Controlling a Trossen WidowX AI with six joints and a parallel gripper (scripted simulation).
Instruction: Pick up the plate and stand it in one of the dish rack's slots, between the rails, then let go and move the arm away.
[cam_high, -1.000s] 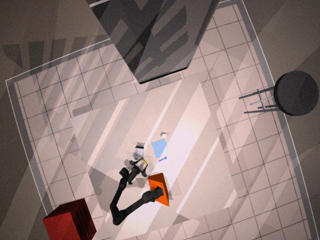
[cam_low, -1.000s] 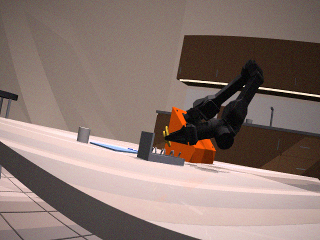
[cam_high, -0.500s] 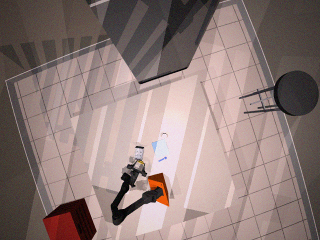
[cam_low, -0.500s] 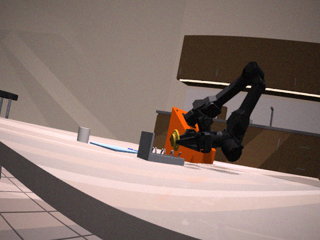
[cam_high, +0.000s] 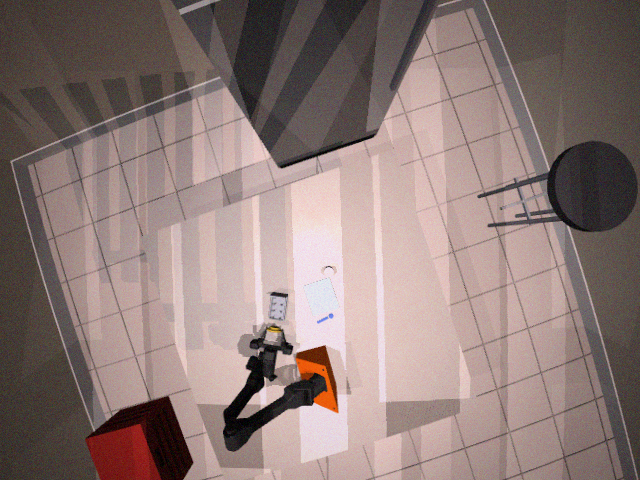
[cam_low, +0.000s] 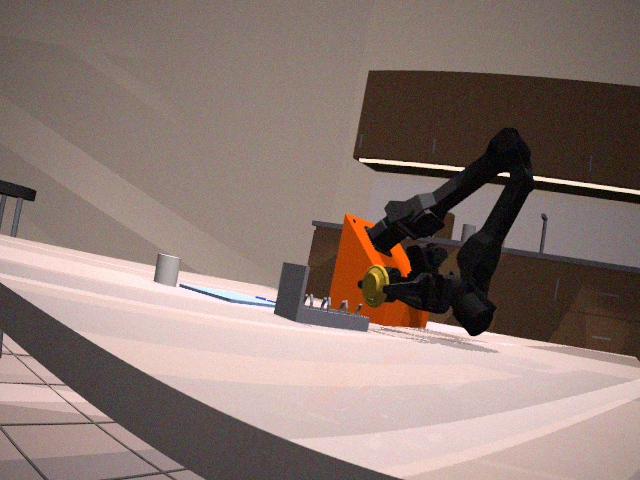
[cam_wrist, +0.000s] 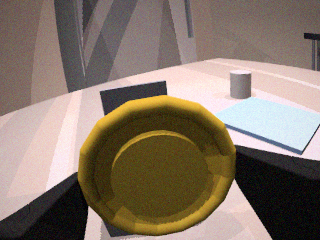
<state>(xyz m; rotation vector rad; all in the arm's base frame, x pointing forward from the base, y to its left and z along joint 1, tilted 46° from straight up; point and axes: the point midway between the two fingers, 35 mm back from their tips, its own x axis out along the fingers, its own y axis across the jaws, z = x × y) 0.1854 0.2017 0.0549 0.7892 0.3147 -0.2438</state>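
The grey dish rack lies 8 cm ahead of my gripper tip, 5 cm below it and 2 cm to the right of it. Also, from my gripper tip: yellow plate: 1 cm behind; then blue spoon: 23 cm to the right, 7 cm below, 2 cm behind; then light blue mat: 23 cm to the right, 8 cm ahead, 7 cm below.
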